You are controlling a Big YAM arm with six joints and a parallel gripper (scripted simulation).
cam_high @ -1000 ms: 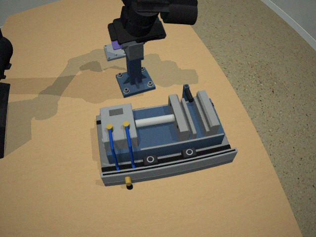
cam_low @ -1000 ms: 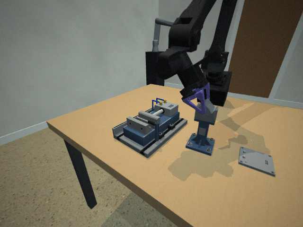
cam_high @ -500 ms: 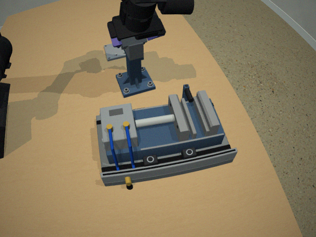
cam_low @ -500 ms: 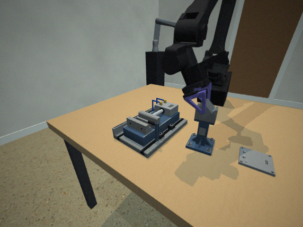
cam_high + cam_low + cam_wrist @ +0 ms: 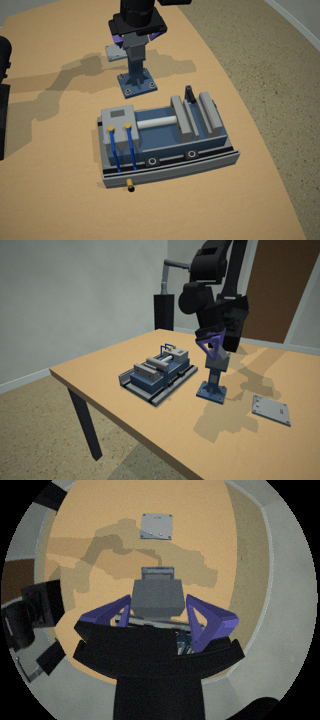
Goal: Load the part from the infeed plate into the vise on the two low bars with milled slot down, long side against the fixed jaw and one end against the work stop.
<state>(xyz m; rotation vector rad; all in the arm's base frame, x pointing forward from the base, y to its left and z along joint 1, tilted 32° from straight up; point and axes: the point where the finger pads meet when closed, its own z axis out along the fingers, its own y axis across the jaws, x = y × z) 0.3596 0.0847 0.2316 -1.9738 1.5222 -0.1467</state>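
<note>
My hand is 10 mm above the grey part. Also, from my hand: cylinder rod: 10 mm ahead, 190 mm to the right, 80 mm below; v-block stand: 10 mm to the left, 100 mm below; black work stop: 100 mm ahead, 150 mm to the right, 70 mm below.
</note>
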